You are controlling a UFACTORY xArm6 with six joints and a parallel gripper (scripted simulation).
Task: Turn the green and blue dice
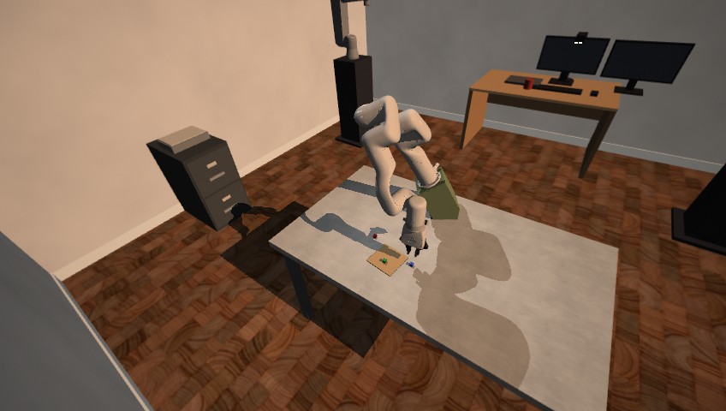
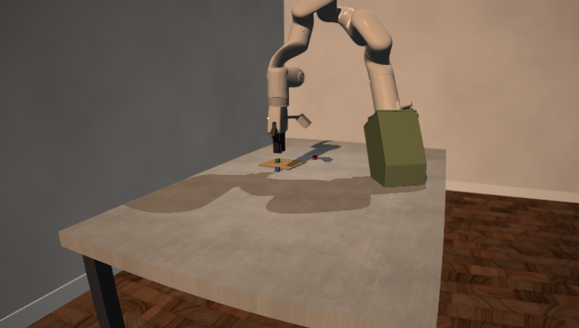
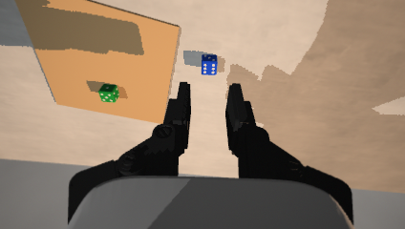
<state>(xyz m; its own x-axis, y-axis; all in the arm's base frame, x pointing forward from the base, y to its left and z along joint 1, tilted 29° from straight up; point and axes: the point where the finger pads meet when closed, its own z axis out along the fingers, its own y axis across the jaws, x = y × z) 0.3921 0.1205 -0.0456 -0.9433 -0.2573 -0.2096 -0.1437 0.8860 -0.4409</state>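
Now: the blue die 1 cm ahead of my hand and 9 cm below it. From my hand the other things lie so: tan mat 4 cm ahead, 11 cm to the right, 9 cm below; green die 6 cm ahead, 11 cm to the right, 8 cm below; red die 4 cm behind, 24 cm to the right, 9 cm below.
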